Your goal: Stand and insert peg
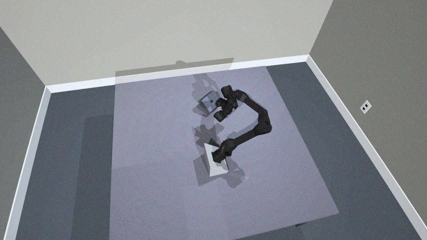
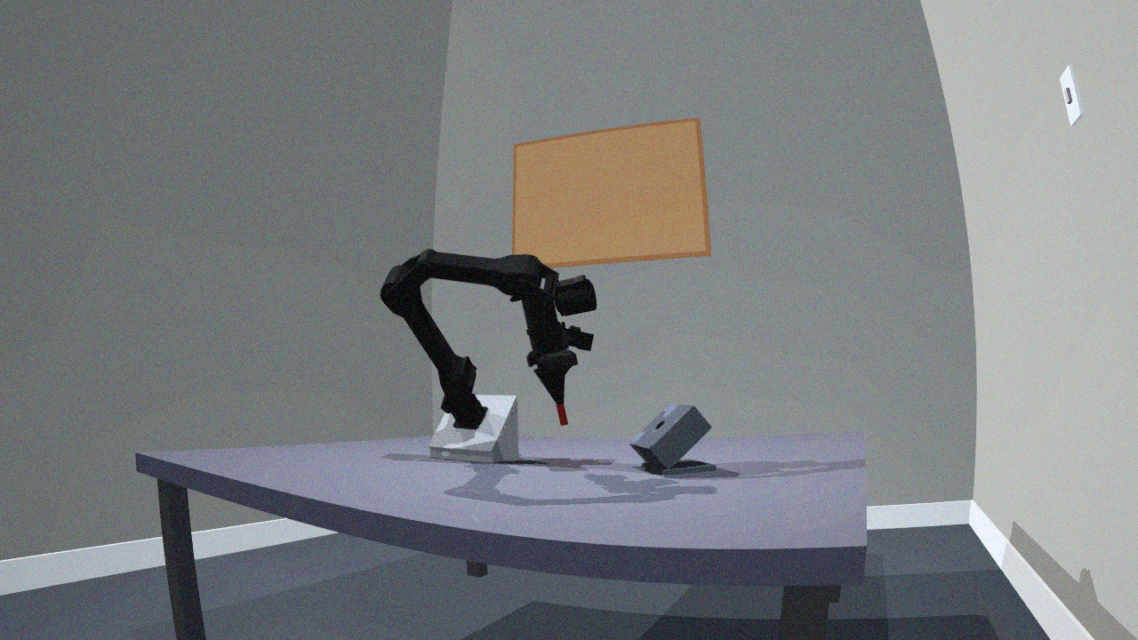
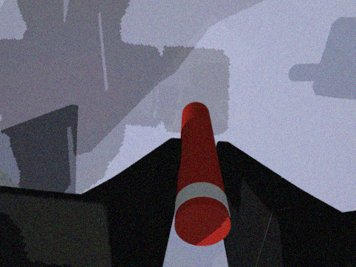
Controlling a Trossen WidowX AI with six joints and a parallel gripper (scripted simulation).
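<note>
The grey sloped panel is 20 cm ahead of my gripper tip, 6 cm below it and 4 cm to the left of it. Round my gripper tip: red peg 2 cm above.
</note>
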